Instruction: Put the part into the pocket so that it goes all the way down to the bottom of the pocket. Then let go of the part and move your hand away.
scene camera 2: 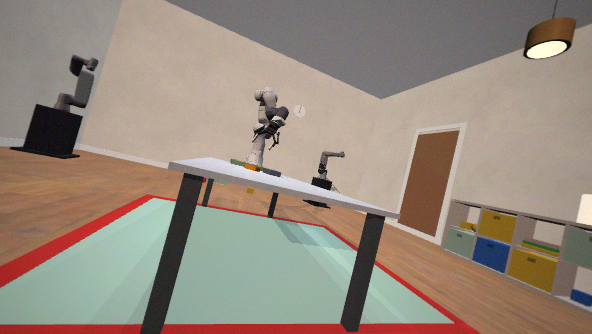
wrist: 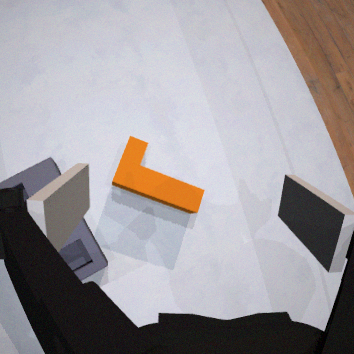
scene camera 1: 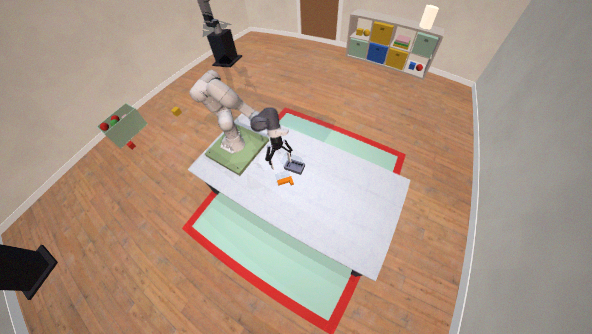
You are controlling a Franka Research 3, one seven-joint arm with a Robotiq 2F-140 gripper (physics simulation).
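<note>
The orange L-shaped part (scene camera 1: 284, 181) (scene camera 2: 251, 168) (wrist: 160, 185) lies flat on the table. The dark grey block with the pocket (scene camera 1: 295, 171) (scene camera 2: 271, 173) (wrist: 37, 176) lies close beside it; in the wrist view the left finger hides much of the block. My gripper (scene camera 1: 281, 163) (scene camera 2: 263, 142) (wrist: 187, 190) is open and empty, with its fingers wide apart. It hangs above the table, near the part and the block. In the wrist view the part shows between the two fingers, left of the middle and below them, touching neither.
The pale table (scene camera 1: 350, 200) (scene camera 2: 300, 187) (wrist: 200, 60) carries the green base plate (scene camera 1: 240, 166) of the arm, to the left of the block in scene camera 1. In the wrist view the table's edge runs down the right side, with wooden floor (wrist: 320, 65) beyond it.
</note>
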